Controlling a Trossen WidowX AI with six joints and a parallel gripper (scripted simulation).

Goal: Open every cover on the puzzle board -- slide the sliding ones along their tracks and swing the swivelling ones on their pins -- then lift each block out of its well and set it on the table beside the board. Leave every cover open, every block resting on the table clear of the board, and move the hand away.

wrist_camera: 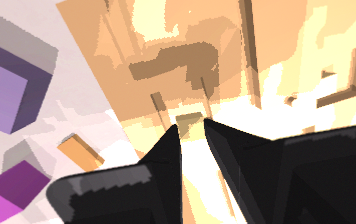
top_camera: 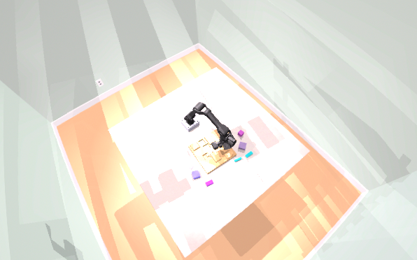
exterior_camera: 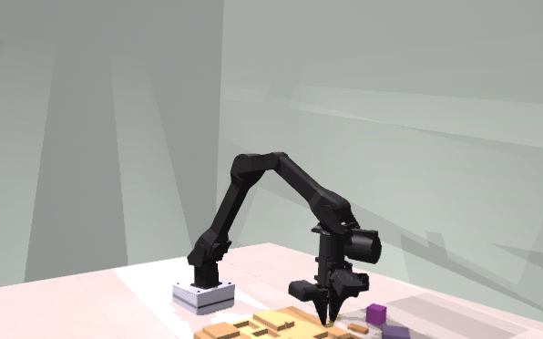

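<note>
The puzzle board lies 6 cm behind my gripper tip, 8 cm to the right of it and 3 cm below it. Also, from my gripper tip: magenta block 12 cm ahead, 29 cm to the right, 5 cm below; lilac block 10 cm ahead, 13 cm to the left, 4 cm below; small orange piece 1 cm ahead, 13 cm to the left, 5 cm below.
</note>
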